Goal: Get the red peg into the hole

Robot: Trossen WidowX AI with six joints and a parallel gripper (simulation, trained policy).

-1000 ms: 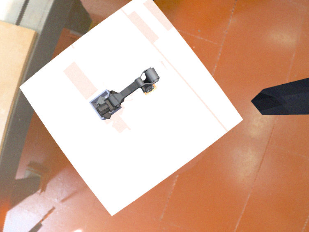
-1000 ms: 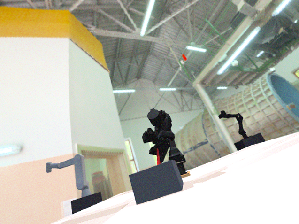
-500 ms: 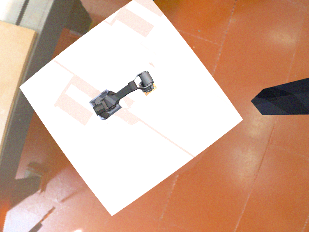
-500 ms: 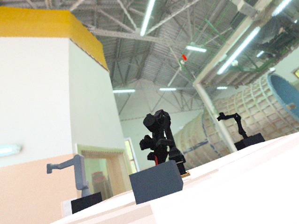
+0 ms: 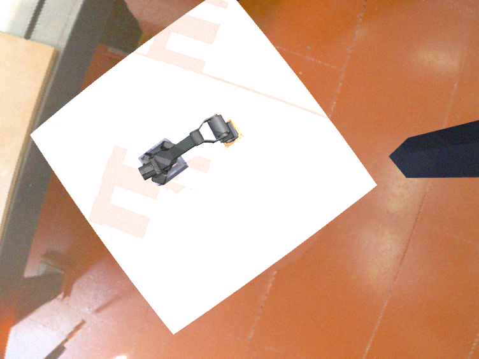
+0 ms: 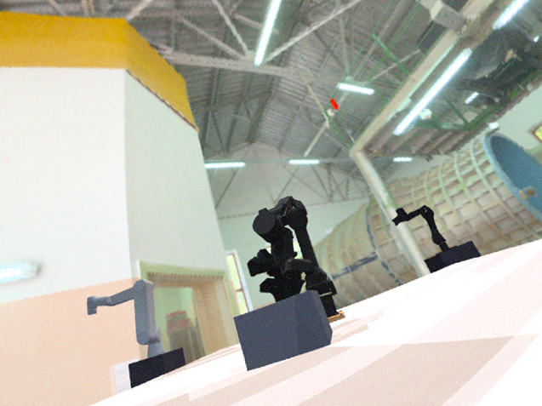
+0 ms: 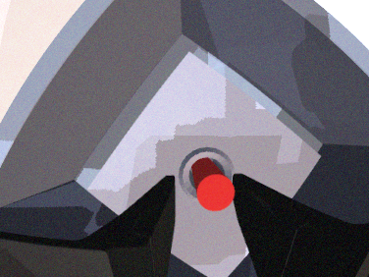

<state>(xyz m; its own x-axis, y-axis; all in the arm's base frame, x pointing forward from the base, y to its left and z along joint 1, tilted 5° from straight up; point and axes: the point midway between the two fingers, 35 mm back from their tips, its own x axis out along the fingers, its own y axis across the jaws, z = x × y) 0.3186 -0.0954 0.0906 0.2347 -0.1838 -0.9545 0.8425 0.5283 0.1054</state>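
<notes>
Now: the red peg 10 mm below my gripper tip. Also, from my gripper tip: plate: 20 mm below; grey box: 40 mm below.
</notes>
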